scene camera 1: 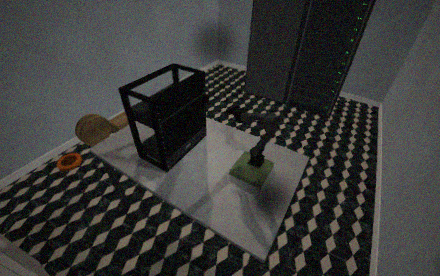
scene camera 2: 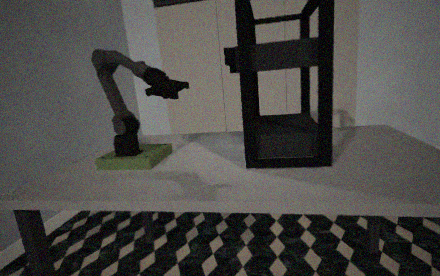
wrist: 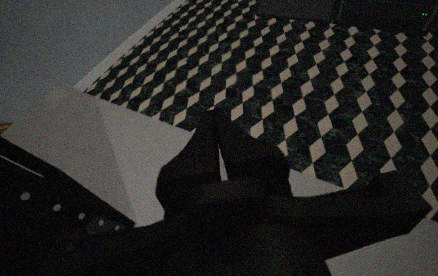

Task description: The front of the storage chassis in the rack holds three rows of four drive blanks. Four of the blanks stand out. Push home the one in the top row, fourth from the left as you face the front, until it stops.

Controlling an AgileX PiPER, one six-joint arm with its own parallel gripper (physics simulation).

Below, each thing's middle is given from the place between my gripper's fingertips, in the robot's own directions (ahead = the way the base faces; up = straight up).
Right now my hand is 360 mm to the right of the black rack [scene camera 2: 286, 135] and 310 mm short of it.
